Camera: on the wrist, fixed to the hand. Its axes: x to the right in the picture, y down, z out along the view.
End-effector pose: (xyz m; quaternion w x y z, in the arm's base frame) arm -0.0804 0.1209 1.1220 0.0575 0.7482 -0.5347 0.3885
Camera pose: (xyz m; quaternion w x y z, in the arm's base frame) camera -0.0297 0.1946 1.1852 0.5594 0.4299 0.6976 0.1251
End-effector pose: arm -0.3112 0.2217 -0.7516 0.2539 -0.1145 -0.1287 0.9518
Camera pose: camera -0.2456 0.3068 -0.7727 0.9508 -0.1467 -0.0996 -0.2539
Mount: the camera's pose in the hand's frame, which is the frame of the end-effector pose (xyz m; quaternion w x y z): -0.0086 -0.0947 -0.0543 0.0294 -0.0559 0.2658 -0.9620
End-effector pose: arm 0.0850 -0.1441 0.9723 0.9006 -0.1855 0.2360 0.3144
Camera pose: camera 0.1242 -0.2439 0.9500 0.2558 -0.3664 0.0503 -0.8932
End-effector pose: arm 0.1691 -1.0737 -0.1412 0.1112 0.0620 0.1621 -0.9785
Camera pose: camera 0.1595 -0.9666 -0.1621 0.9777 -0.0998 -0.1487 0.1102
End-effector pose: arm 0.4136 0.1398 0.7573 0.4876 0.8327 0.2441 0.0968
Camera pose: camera 0.3550 0.2154 0.7041 0.0891 -0.2633 0.9323 -0.2312
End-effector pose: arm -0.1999 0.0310 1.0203 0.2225 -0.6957 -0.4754 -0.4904
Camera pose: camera -0.3093 0.0276 1.0206 0.3777 -0.5548 0.5967 0.4399
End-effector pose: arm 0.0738 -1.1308 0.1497 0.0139 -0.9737 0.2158 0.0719
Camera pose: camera 0.1134 -1.0445 0.2043 0.0422 0.2561 0.9306 0.2580
